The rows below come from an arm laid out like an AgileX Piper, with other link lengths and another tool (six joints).
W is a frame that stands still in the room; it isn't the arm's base.
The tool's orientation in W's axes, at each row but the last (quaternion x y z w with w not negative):
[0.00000, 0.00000, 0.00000, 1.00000]
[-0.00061, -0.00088, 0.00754, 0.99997]
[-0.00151, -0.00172, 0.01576, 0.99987]
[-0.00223, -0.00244, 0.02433, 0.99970]
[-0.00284, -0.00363, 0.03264, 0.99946]
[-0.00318, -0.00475, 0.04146, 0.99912]
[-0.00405, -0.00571, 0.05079, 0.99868]
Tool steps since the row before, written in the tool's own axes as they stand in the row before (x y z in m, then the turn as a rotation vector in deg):
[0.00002, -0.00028, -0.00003, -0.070, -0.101, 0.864]
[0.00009, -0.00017, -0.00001, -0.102, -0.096, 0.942]
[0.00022, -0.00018, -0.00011, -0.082, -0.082, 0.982]
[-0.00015, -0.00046, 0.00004, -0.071, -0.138, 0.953]
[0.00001, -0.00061, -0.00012, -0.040, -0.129, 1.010]
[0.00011, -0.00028, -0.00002, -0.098, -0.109, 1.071]
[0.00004, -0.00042, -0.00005, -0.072, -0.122, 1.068]
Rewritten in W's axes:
[0.00002, -0.00028, -0.00003, -0.070, -0.101, 0.864]
[0.00009, -0.00017, -0.00001, -0.102, -0.096, 0.942]
[0.00023, -0.00017, -0.00011, -0.083, -0.082, 0.982]
[-0.00013, -0.00047, 0.00004, -0.069, -0.137, 0.953]
[0.00005, -0.00061, -0.00012, -0.039, -0.126, 1.010]
[0.00013, -0.00027, -0.00002, -0.099, -0.110, 1.071]
[0.00008, -0.00041, -0.00005, -0.072, -0.121, 1.068]

